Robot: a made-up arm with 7 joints. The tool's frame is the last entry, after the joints.
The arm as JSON. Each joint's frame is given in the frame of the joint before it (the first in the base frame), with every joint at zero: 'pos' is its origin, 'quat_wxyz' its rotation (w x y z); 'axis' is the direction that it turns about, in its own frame. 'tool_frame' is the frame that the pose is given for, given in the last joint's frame.
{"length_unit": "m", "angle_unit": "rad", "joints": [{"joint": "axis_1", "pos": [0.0, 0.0, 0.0], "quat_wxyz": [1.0, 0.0, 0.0, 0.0], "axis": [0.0, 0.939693, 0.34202]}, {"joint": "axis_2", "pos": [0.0, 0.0, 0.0], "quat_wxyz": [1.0, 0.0, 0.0, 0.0], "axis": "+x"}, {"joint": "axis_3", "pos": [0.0, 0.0, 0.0], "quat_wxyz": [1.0, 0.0, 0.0, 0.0], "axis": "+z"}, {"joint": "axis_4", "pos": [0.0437, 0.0, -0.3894], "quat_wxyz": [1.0, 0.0, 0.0, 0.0], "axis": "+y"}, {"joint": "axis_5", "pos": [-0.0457, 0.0, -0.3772], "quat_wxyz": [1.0, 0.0, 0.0, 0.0], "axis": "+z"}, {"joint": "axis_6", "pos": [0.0, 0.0, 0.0], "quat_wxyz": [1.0, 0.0, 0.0, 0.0], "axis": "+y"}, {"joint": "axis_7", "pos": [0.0, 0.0, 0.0], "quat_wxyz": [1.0, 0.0, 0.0, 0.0], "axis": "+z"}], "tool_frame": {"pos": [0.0, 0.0, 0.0], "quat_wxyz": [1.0, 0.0, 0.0, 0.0]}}
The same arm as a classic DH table. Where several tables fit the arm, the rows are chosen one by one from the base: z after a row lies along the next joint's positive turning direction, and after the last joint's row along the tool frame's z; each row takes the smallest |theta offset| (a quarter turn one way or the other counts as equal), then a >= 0, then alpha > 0; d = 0 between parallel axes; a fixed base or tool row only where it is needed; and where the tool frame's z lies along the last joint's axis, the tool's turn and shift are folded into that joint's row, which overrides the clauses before.
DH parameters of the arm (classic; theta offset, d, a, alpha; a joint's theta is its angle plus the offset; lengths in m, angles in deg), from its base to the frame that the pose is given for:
base (fixed): 0 0 0 -70
axis_1: 90 0 0 90
axis_2: 70 0 0 -90
axis_3: -90 -0.3894 0.0437 -90
axis_4: 0 0 -0.0457 90
axis_5: 0 -0.3772 0 -90
axis_6: 0 0 0 90
axis_7: 0 0 0 0

